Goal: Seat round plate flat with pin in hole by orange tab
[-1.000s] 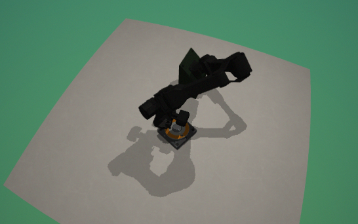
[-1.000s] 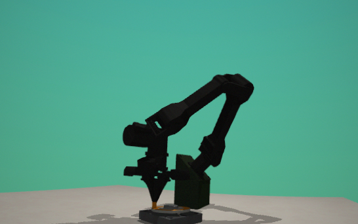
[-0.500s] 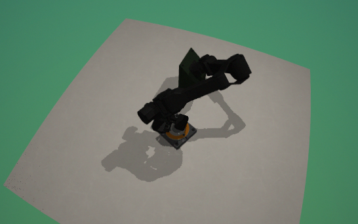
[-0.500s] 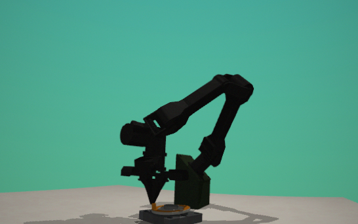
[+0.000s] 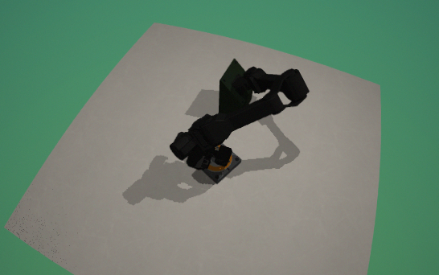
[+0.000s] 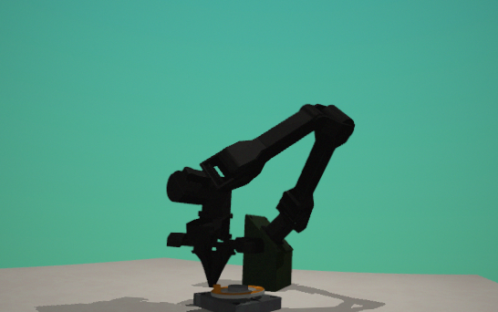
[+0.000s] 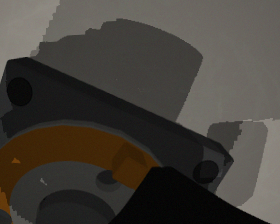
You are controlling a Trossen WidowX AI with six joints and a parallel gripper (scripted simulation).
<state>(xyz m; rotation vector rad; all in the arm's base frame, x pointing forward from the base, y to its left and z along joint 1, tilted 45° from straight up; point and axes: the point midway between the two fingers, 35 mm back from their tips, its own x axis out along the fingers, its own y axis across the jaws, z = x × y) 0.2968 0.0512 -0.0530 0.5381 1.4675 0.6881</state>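
Now: gripper tip 4 cm past the base, 4 cm to the right of it and 2 cm above it.
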